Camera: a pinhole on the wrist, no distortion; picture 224 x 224 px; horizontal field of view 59.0 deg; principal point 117.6 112.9 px. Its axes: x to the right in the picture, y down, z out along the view. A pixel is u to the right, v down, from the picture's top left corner.
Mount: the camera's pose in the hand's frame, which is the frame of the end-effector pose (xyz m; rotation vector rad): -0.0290 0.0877 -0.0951 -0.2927 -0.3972 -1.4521
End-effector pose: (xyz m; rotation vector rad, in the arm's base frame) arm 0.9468 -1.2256 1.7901 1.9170 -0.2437 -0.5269
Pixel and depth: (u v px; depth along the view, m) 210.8 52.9 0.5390
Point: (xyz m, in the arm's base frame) 0.5291 -1.5720 1.7530
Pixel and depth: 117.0 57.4 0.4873
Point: 0.6285 -1.5323 1.9919
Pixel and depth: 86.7 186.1 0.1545
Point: 0.9546 -1.3327 1.9410
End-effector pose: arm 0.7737 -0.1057 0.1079 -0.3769 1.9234 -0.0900
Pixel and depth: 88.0 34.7 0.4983
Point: 1.0749 0.3413 0.1499
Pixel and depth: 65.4 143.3 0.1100
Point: 0.7389 0.0542 0.0931
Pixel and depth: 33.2 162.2 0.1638
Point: 0.7493 0.1117 0.0516
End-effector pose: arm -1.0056 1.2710 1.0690 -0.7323 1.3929 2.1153
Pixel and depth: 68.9 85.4 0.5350
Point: -1.2264 1.4062 1.5654
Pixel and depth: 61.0 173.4 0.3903
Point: -1.3188 1.3458 1.3494
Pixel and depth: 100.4 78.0 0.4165
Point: -1.1385 1.3954 1.4417
